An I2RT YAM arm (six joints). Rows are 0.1 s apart.
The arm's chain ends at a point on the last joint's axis. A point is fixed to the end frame.
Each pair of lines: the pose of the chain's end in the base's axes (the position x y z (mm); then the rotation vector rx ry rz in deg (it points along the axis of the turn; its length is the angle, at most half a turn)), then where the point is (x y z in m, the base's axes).
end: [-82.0, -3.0, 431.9, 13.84, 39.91, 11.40]
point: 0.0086 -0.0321 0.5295
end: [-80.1, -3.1, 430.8, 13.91, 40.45, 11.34]
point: 0.0114 -0.0322 0.5276
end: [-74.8, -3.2, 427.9, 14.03, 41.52, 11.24]
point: 0.0185 -0.0323 0.5229
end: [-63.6, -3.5, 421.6, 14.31, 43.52, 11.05]
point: 0.0330 -0.0327 0.5132
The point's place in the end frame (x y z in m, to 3 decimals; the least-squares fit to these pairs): 0.001 -0.009 0.136
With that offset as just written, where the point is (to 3 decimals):
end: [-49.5, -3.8, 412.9, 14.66, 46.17, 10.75]
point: 0.051 -0.033 0.500
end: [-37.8, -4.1, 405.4, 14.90, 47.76, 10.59]
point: 0.065 -0.033 0.490
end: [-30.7, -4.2, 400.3, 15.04, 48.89, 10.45]
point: 0.074 -0.034 0.482
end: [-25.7, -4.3, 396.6, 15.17, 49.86, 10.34]
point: 0.080 -0.034 0.477
